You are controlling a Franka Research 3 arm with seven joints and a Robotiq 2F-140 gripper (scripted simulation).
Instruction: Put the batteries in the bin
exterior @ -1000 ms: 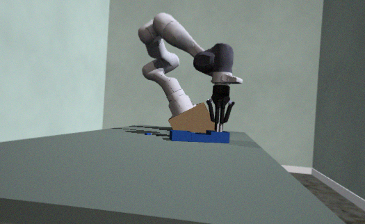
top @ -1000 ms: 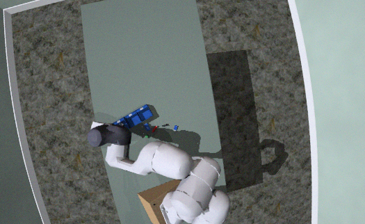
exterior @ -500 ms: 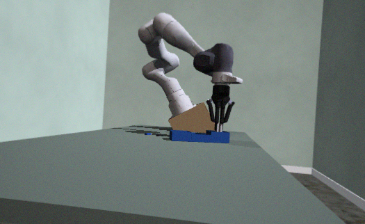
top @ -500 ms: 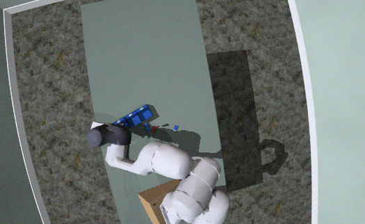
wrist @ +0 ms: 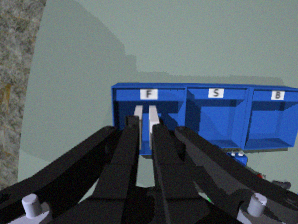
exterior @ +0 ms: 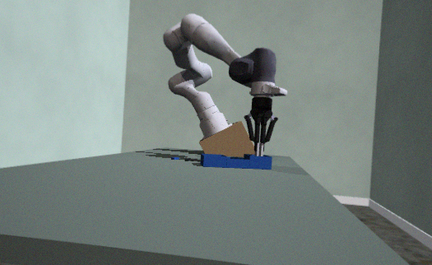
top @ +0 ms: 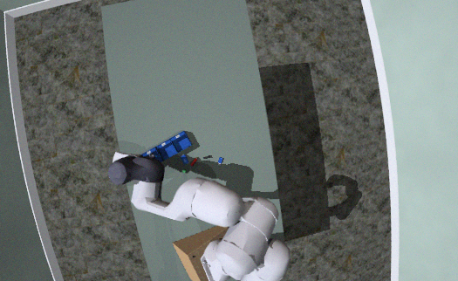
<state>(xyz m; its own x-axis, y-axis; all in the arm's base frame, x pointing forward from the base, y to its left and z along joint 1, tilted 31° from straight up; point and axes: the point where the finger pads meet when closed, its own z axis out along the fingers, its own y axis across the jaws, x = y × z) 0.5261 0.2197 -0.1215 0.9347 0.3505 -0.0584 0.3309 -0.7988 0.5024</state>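
Now: the red cylindrical battery 210 mm to the right of my hand, 60 mm behind it and 50 mm below it. Round my hand: blue nine-volt battery 160 mm to the right, 50 mm below, 30 mm behind; blue bin 80 mm to the right, 40 mm below, 30 mm ahead; green item 150 mm to the right, 100 mm behind, 50 mm below.
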